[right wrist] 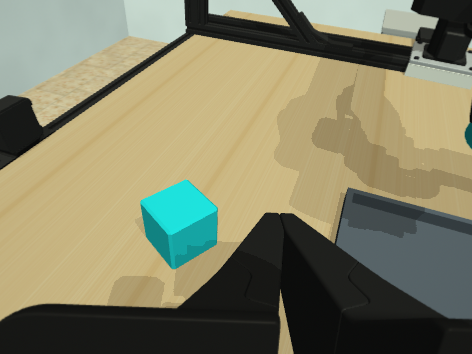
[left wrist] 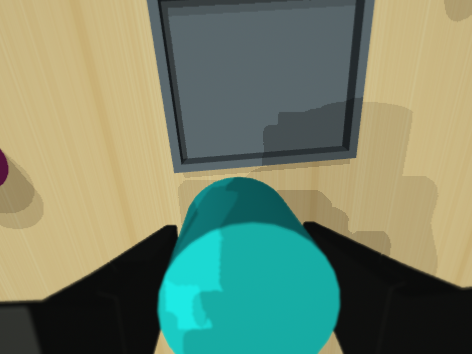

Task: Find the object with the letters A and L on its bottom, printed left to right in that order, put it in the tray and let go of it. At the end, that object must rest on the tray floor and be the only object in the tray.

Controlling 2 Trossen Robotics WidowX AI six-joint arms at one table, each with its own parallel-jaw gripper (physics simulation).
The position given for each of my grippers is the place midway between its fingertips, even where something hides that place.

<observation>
my right gripper: right wrist 277, 226; not seen in the left wrist view (out of frame)
same spot on dark grey tray: (right wrist: 414, 248) = (left wrist: 264, 102)
</observation>
